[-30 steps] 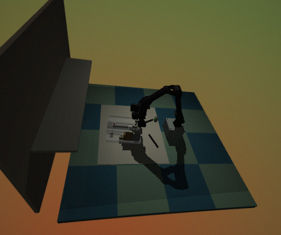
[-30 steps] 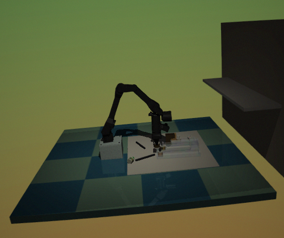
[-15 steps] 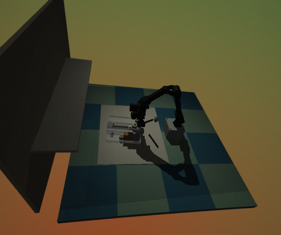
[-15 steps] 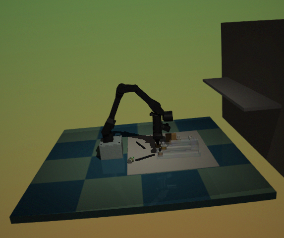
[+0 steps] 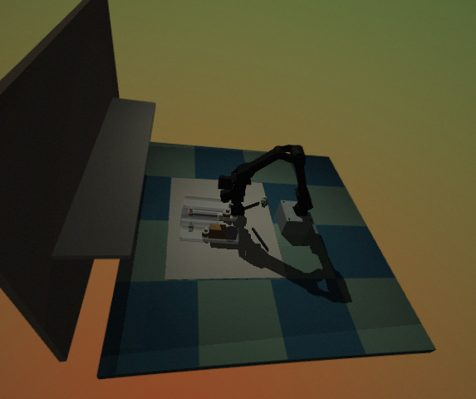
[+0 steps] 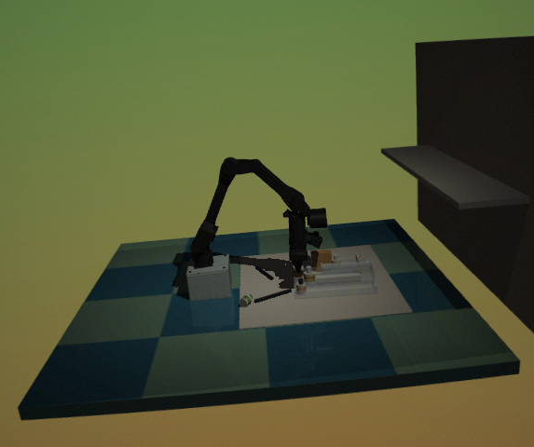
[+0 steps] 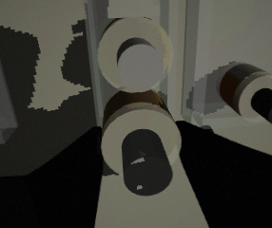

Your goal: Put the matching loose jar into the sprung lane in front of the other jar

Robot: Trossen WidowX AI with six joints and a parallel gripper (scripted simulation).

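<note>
Right now the clear lane rack is 150 mm ahead of my gripper tip and 40 mm below it. The rest, counted from my gripper tip: wall shelf (520 mm ahead, 30 mm to the right, 310 mm above); brown box (110 mm ahead, 110 mm to the left, 20 mm below).
</note>
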